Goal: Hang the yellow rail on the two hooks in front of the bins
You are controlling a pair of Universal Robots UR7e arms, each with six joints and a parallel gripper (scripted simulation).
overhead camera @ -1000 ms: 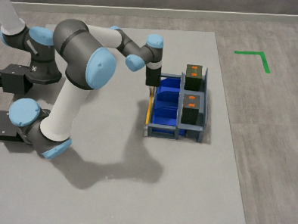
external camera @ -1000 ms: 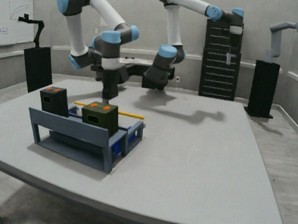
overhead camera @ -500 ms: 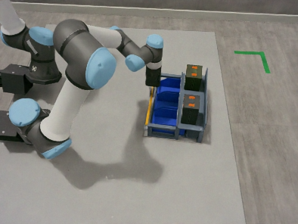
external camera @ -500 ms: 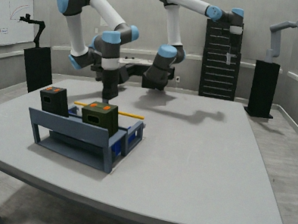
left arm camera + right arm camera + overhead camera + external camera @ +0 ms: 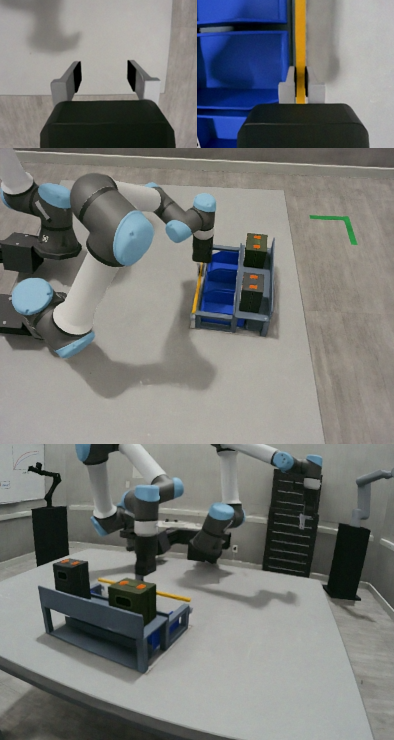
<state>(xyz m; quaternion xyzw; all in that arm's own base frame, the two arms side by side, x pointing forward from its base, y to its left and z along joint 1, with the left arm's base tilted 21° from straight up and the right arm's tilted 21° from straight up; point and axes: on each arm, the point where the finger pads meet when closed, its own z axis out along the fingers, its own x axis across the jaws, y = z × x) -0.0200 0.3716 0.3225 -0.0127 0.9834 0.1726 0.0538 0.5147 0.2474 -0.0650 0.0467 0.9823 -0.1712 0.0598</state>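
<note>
My right gripper is now 2 cm above the yellow rail. From my right hand the other things lie so: blue-grey shelf: 13 cm ahead, 4 cm to the right, 4 cm below.
</note>
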